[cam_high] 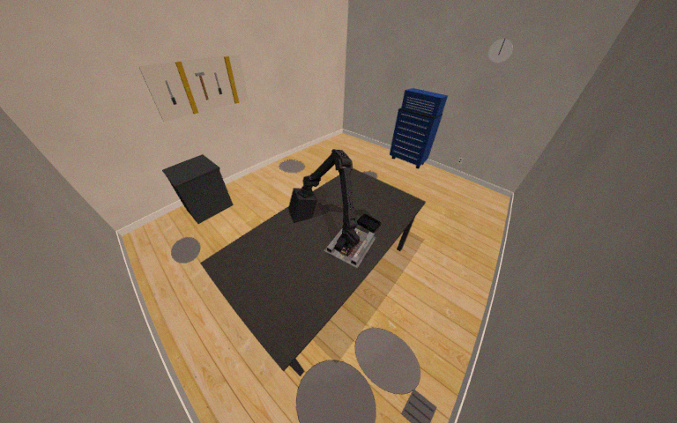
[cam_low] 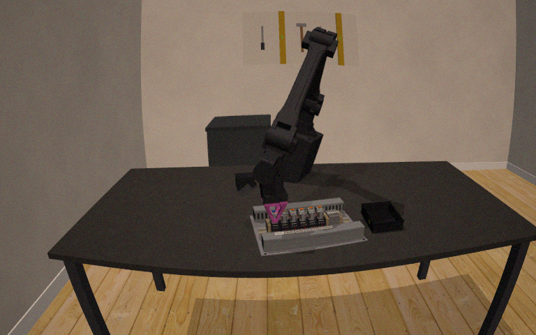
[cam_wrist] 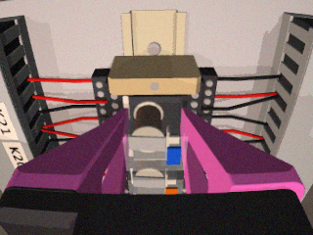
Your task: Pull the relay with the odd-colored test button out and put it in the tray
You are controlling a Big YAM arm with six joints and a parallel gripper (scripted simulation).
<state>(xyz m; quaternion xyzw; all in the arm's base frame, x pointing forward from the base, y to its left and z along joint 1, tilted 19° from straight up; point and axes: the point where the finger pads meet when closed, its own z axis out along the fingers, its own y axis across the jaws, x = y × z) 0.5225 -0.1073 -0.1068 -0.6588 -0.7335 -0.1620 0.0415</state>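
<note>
The relay lies right at my hand. Round my hand: black tray 2 cm behind, 36 cm to the left, 3 cm below.
</note>
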